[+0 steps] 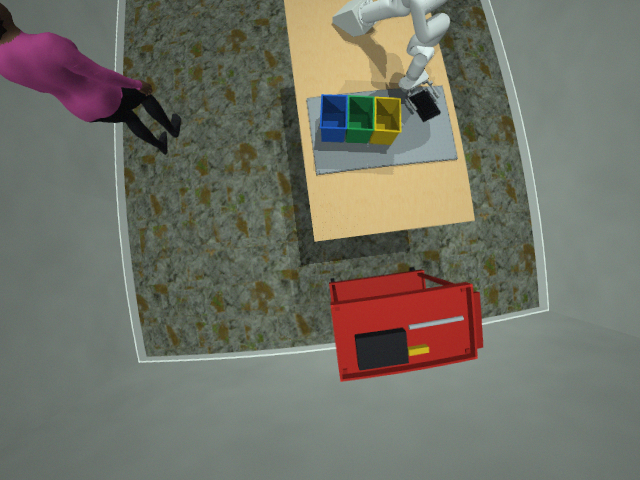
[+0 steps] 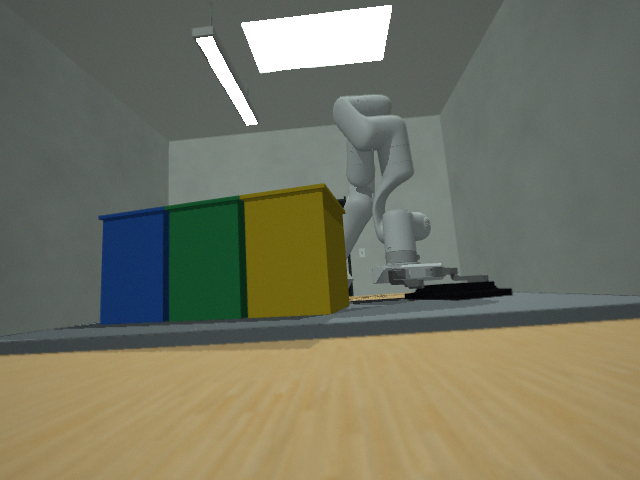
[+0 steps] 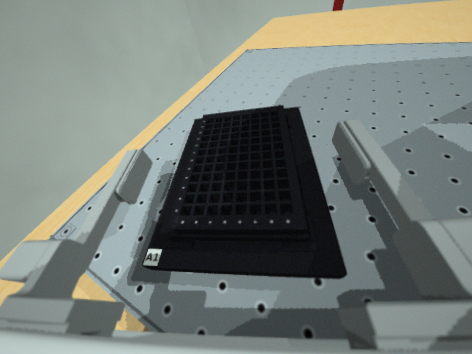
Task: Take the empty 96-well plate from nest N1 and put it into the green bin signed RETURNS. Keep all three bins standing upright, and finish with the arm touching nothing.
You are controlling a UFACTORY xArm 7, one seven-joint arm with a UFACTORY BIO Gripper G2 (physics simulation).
green bin: image 1; image 2; not seen in image 3 (out of frame)
yellow bin: image 1; image 2; not seen in image 3 (out of frame)
blue bin: image 1 333,117; image 2 135,249; not seen in image 3 (out of frame)
same spot on yellow bin: (image 2: 296,265) = (image 1: 386,139)
same spot on green bin: (image 2: 207,247) = (image 1: 360,135)
